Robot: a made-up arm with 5 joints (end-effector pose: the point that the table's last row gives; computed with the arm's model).
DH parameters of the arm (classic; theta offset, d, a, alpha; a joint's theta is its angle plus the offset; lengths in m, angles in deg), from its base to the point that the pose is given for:
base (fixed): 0 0 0 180
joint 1: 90 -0.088 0.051 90
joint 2: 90 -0.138 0.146 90
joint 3: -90 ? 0.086 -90
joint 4: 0 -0.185 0.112 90
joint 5: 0 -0.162 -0.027 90
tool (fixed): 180 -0.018 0 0
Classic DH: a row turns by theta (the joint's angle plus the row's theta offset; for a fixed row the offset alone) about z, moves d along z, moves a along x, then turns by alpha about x.
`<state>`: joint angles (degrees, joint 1 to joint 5).
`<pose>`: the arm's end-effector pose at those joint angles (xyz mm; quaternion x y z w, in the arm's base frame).
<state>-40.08 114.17 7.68 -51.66 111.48</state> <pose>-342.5 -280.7 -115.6 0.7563 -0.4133 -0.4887 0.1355</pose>
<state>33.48 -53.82 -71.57 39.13 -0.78</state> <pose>-60.5 -99.3 99.2 -0.3880 0.5056 -0.6442 0.4228</pose>
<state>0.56 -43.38 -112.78 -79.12 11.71</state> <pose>120.0 -234.7 298.0 0.3458 0.6610 0.0524 0.6639</pose>
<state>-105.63 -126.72 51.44 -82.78 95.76</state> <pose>166.7 -437.7 459.3 0.2258 -0.0740 -0.8080 0.5391</pose>
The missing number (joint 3, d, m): 0.227
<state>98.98 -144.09 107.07 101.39 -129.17</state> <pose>38.6 333.4 239.4 0.0447 0.5394 -0.6413 0.5439</pose>
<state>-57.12 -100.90 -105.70 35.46 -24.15</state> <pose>154.7 -61.4 150.4 -0.5622 0.1170 -0.6637 0.4793</pose>
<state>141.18 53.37 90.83 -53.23 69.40</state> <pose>366.4 83.9 -319.6 -0.9305 -0.3220 -0.1654 0.0559</pose>
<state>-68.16 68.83 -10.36 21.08 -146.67</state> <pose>13.5 -290.4 89.3 0.2593 -0.8306 -0.4412 0.2194</pose>
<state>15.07 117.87 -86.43 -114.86 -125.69</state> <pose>53.3 103.8 -304.7 -0.3254 -0.3735 0.8236 0.2760</pose>
